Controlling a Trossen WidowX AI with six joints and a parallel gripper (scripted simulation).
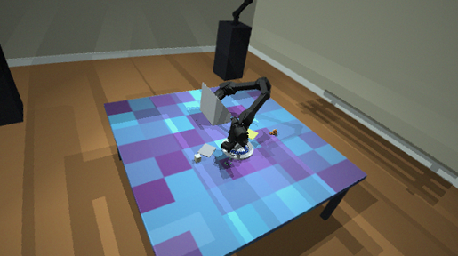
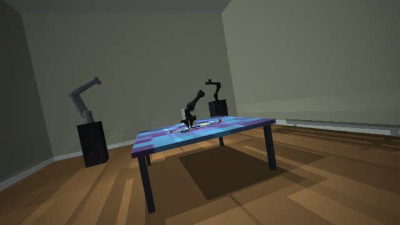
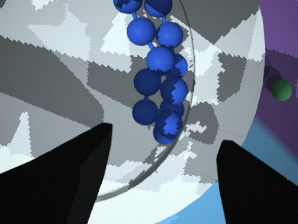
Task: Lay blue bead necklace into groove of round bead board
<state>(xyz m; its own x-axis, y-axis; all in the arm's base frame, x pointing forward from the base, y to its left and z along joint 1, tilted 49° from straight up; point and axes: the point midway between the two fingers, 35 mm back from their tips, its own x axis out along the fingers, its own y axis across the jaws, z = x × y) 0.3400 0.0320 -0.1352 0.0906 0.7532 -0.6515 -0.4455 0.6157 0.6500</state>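
Now: gripper tip 2 cm past the round white bead board, 6 cm to the right of it and 1 cm above it. The rest, counted from my gripper tip: cream cube 3 cm behind, 21 cm to the right; yellow patch 11 cm behind, 23 cm to the left, 2 cm below; flat grey square 8 cm behind, 12 cm to the right, 2 cm below.
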